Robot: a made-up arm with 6 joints. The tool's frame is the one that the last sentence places.
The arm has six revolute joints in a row. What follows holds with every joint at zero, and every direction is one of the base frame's.
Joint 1 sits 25.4 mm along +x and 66 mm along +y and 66.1 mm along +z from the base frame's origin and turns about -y.
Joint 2 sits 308.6 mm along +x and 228.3 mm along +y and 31.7 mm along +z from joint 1 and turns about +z.
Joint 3 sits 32.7 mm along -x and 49.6 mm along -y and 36 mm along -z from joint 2 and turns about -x.
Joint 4 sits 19.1 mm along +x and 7 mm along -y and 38.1 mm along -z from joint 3 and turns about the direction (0.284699, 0.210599, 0.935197).
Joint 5 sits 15.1 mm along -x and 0.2 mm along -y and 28.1 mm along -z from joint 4 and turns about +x.
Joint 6 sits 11.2 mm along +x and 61.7 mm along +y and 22.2 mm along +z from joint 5 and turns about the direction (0.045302, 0.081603, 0.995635).
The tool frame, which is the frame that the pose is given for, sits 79.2 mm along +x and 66.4 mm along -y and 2.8 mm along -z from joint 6; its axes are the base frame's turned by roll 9.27, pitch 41.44 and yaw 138.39 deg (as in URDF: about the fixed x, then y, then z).
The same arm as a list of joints. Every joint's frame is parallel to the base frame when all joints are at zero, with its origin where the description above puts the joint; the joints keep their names.
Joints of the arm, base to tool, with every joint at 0 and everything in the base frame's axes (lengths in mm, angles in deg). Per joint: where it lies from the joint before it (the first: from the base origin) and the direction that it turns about. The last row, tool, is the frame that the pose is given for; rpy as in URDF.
joint 1: axis -y origin 25.4 66.0 66.1
joint 2: axis +z origin 308.6 228.3 31.7
joint 3: axis -x origin -32.7 -49.6 -36.0
joint 4: axis 0.284699 0.210599 0.935197 origin 19.1 -7.0 -38.1
joint 5: axis +x origin -15.1 -0.2 -28.1
joint 6: axis 0.045302 0.081603 0.995635 origin 11.2 61.7 22.2
tool: origin 79.2 -66.4 -2.8 rpy 9.27 41.44 138.39

